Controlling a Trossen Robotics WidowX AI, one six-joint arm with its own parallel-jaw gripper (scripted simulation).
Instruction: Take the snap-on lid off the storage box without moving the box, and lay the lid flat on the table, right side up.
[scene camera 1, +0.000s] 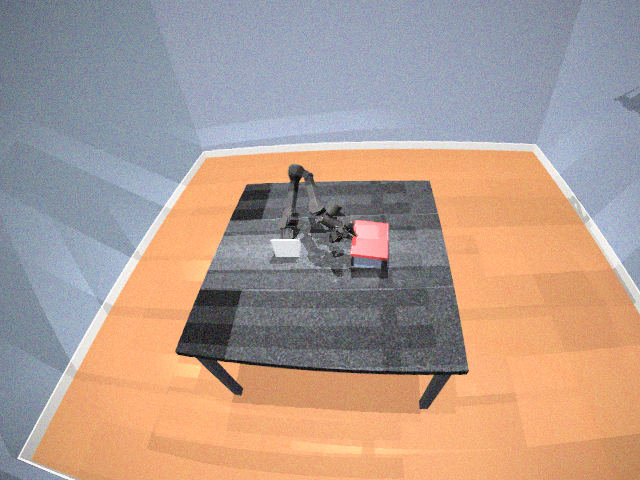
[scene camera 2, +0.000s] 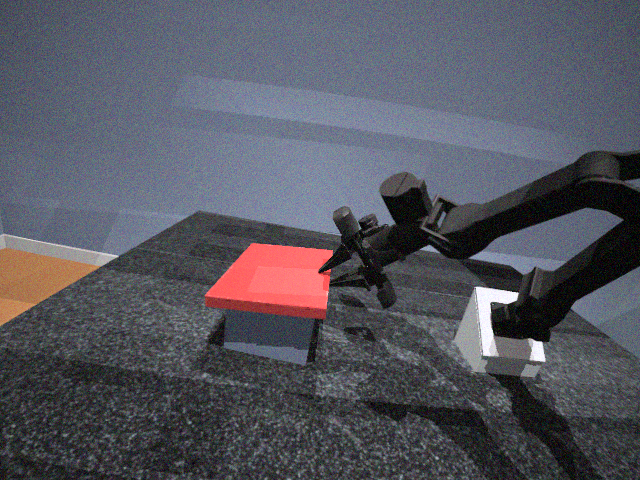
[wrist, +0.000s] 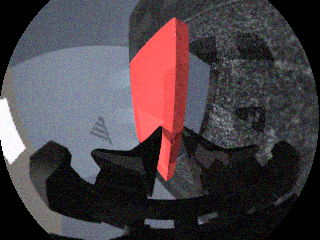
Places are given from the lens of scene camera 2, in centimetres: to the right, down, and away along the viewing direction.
my gripper (scene camera 2: 322, 278): 0, 7, 54
red lid (scene camera 2: 283, 280): -6, 7, 49
grey-blue storage box (scene camera 2: 287, 338): -5, 16, 46
